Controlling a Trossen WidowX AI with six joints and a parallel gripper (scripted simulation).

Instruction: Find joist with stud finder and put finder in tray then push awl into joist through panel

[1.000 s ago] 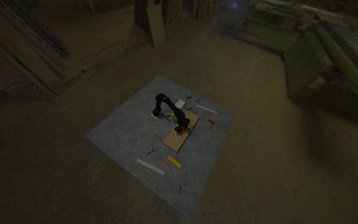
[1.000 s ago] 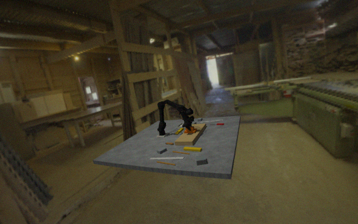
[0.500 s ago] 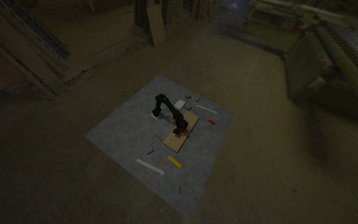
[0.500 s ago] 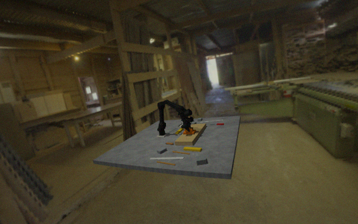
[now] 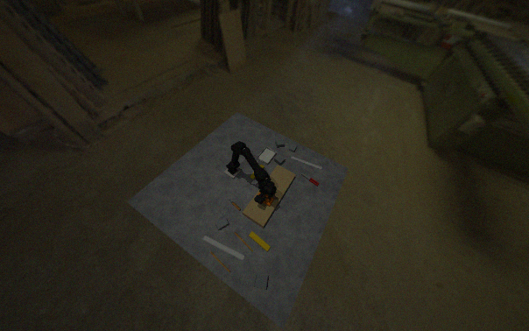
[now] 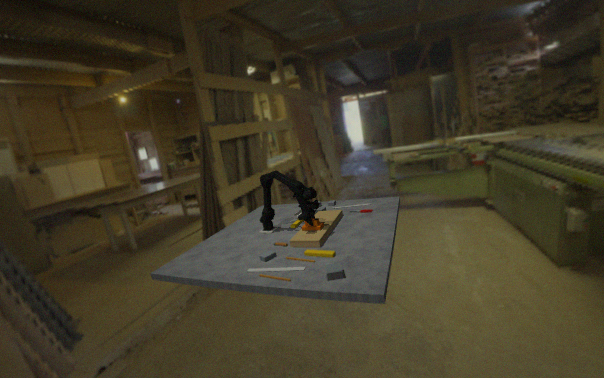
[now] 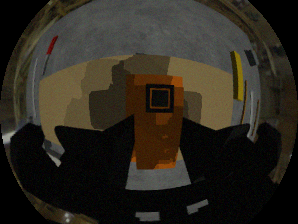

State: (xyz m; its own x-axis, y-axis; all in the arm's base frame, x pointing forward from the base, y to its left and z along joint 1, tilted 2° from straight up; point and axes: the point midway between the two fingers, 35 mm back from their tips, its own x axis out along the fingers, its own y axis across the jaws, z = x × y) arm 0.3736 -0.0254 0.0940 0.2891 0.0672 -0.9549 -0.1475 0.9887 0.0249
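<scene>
The white tray is 35 cm to the left of my gripper tip, 28 cm behind it and 5 cm below it. Round my gripper tip: orange stud finder (2 cm above, 1 cm ahead).
</scene>
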